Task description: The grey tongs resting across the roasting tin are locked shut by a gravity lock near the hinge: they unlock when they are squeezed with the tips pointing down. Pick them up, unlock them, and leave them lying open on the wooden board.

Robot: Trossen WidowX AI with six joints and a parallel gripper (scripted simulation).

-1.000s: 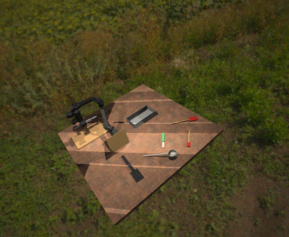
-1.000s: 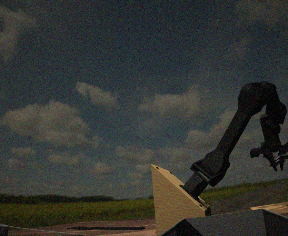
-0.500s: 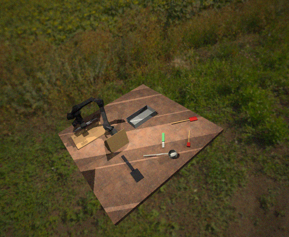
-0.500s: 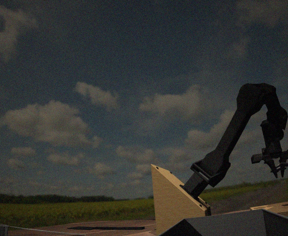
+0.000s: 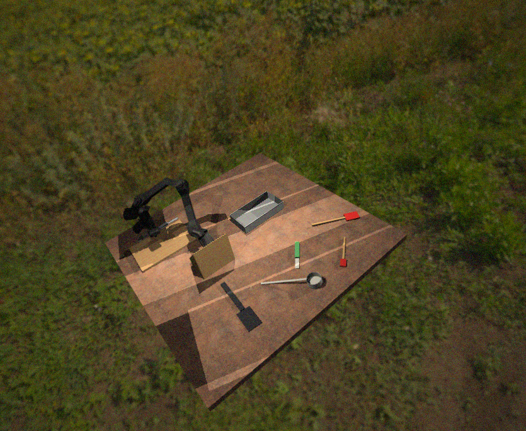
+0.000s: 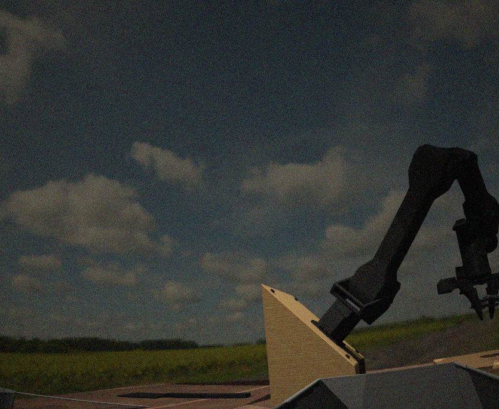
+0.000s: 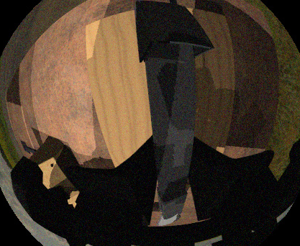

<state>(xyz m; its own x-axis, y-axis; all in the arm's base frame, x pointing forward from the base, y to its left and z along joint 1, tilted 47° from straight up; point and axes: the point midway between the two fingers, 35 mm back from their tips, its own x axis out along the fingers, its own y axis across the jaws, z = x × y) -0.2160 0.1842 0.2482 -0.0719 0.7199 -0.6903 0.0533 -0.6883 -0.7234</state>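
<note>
Now: gripper tip 9 cm above the pale wooden board and 1 cm short of it. The rest, counted from my gripper tip: black spatula 68 cm to the right, 18 cm ahead, 9 cm below; grey roasting tin 60 cm ahead, 17 cm to the right, 7 cm below.
</note>
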